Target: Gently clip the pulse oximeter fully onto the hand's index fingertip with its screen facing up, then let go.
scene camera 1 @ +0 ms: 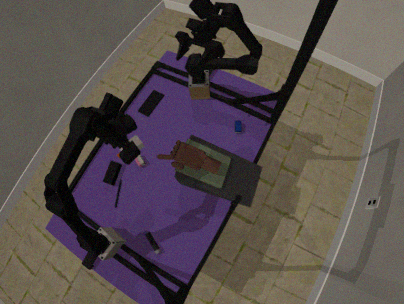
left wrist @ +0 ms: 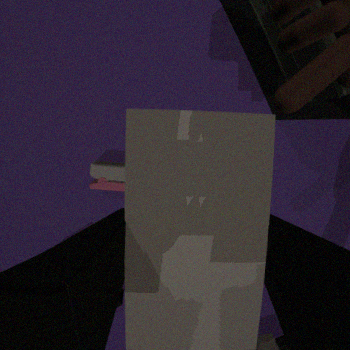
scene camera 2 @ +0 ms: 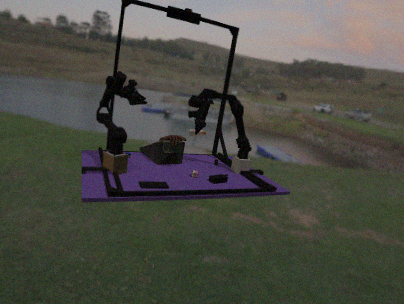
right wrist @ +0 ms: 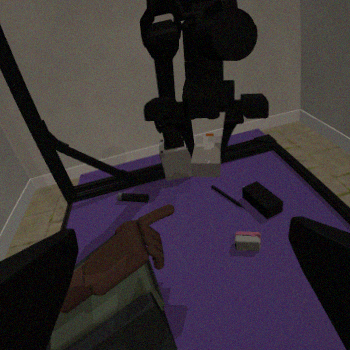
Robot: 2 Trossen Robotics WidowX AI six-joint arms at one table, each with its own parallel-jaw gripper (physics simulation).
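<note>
The brown hand lies on a green pad on a dark wedge block. Its index finger points out over the purple mat. My left gripper is shut on the grey-white pulse oximeter. It holds the oximeter above the mat, apart from the fingertip and to its left in scene camera 1. My right gripper is open and empty, raised near its base.
A grey and pink block lies on the mat under the left gripper. Two black boxes, a thin pen, a black cylinder and a blue item lie around. A black frame borders the mat.
</note>
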